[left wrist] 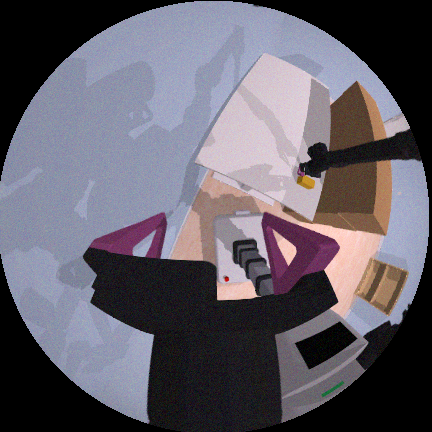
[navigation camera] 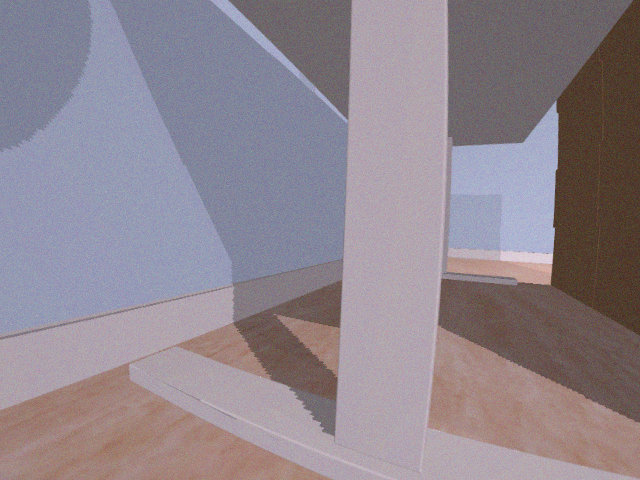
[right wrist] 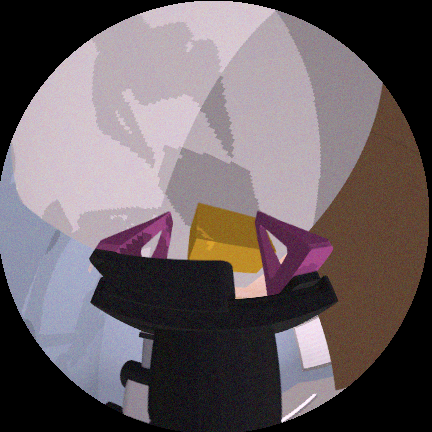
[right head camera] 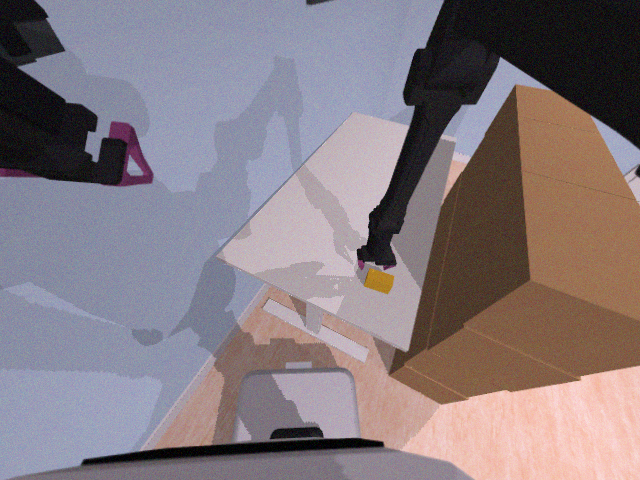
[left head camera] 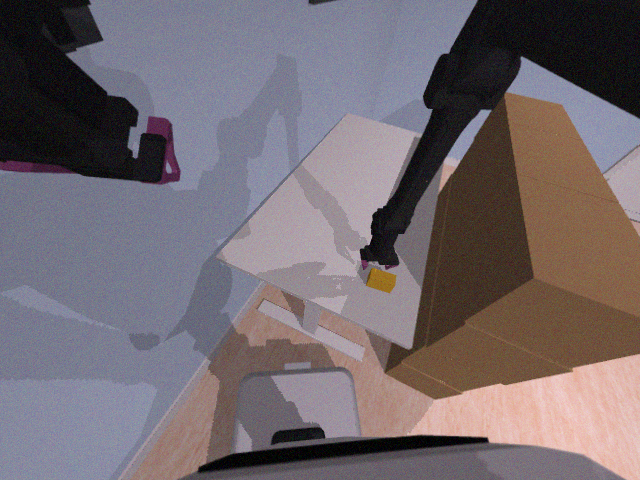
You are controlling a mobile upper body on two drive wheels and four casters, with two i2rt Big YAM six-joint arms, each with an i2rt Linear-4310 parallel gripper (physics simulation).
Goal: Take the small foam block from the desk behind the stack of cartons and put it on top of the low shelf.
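Frame: origin at the left arm's base, x ahead, y left, z up, level; millimetres.
Seen in the pictures: left gripper, between the fingertips: (left wrist: 213, 217) (right head camera: 113, 175) (left head camera: 138, 172); right gripper, between the fingertips: (left wrist: 303, 173) (right wrist: 213, 216) (right head camera: 372, 268) (left head camera: 374, 268).
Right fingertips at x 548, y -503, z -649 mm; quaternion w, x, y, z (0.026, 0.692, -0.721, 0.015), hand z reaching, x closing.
Observation:
A point is followed by its place in that frame.
The small yellow foam block (left head camera: 381, 280) {x 487, y -509, z -630 mm} (right head camera: 378, 281) {x 486, y -509, z -631 mm} (left wrist: 306, 182) {x 493, y -504, z -630 mm} (right wrist: 225, 237) {x 530, y -513, z -638 mm} lies on the white desk (left head camera: 330, 170) {x 1220, y -408, z -690 mm} (right head camera: 336, 170) {x 1218, y -426, z -690 mm} (left wrist: 265, 110) {x 989, y -364, z -690 mm} (right wrist: 60, 125) {x 693, y -300, z -690 mm} near its corner, beside the brown carton stack (left head camera: 568, 206) {x 558, y -1001, z -330 mm} (right head camera: 568, 222) {x 489, y -926, z -330 mm} (left wrist: 352, 145) {x 766, y -967, z -537 mm} (right wrist: 375, 250) {x 485, y -810, z -586 mm}. My right gripper (left head camera: 377, 267) {x 548, y -503, z -649 mm} (right head camera: 374, 267) {x 548, y -503, z -649 mm} (right wrist: 213, 216) {x 548, y -503, z -649 mm} is open above the desk, close to the block. In the right wrist view the block shows between the fingers, nearer the right-hand one, which covers part of it. My left gripper (left wrist: 213, 217) {x 368, y -2, z -121 mm} is open and empty, away from the desk. A small tan shelf (left wrist: 365, 276) {x -1072, y -2904, z -1319 mm} shows in the left wrist view.
The carton stack borders the desk's right side. In the navigation camera a white desk leg (navigation camera: 392, 232) {x 555, y -296, z -1184 mm} stands close in front on its long foot (navigation camera: 232, 392), with cartons (navigation camera: 610, 180) {x 1041, y -1116, z -1007 mm} at the right. A pale blue wall (navigation camera: 129, 206) {x 775, y 60, z -1158 mm} runs along the left.

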